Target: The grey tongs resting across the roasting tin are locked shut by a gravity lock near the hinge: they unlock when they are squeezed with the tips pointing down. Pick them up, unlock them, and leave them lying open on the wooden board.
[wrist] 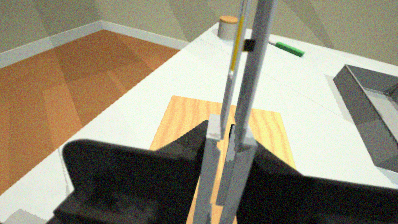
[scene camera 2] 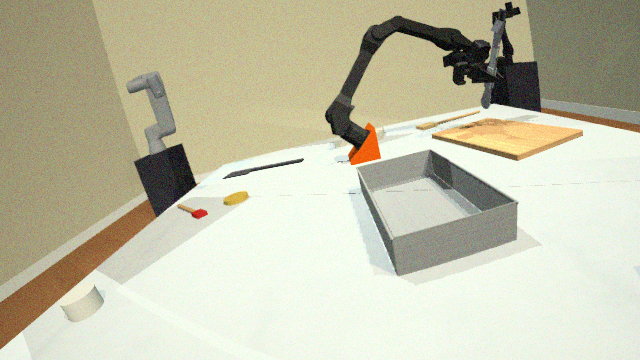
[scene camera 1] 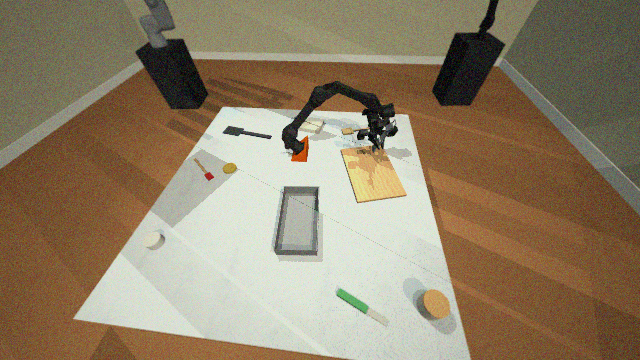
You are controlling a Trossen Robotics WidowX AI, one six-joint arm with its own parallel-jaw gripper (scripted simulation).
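The gripper [scene camera 2: 500, 80] [wrist: 219, 128] is visible in scene camera 2 and in the wrist view. A wooden board [scene camera 2: 514, 140] [scene camera 1: 372, 176] can be seen in both scene camera 2 and scene camera 1, and so can a grey roasting tin [scene camera 2: 429, 210] [scene camera 1: 297, 230]. The scene also has a cork-topped jar [scene camera 1: 433, 305]; in scene camera 2 the jar is out of frame.
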